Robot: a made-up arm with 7 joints.
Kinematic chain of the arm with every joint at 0, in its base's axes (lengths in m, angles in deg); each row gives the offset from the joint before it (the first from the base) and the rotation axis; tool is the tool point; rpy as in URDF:
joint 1: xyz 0 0 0.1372 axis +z
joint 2: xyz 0 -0.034 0.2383 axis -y
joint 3: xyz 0 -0.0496 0.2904 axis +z
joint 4: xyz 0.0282 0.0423 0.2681 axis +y
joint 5: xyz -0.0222 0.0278 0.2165 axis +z
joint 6: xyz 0 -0.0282 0.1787 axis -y
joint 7: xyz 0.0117 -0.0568 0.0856 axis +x
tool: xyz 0 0 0 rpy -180 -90 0
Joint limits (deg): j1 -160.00..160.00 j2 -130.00..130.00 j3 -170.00..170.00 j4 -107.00..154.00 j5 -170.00..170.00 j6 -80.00..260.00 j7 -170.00..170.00
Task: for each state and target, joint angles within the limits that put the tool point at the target. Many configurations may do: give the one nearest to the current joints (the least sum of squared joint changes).
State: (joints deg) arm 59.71 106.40 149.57 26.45 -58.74 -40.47 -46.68
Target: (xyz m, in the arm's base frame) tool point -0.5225 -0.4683 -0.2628
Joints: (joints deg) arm 50.98 117.89 147.70 44.68 -53.64 -45.69 -46.68
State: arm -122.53 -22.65 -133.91 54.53 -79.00 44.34 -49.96
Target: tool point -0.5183 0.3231 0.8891
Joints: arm -137.13 -29.04 -115.42 107.12 -87.22 45.09 -49.96
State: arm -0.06 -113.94 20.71 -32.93 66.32 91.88 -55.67
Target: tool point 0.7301 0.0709 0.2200
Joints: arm 19.12 -130.00 6.55 -76.31 54.11 104.30 -55.67
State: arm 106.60 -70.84 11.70 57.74 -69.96 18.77 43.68
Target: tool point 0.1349 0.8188 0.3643
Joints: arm 80.95 -53.21 3.88 90.56 -65.77 14.79 43.68
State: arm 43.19 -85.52 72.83 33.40 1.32 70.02 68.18
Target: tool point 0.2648 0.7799 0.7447
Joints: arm 52.93 -60.73 83.75 58.36 5.91 73.39 68.18
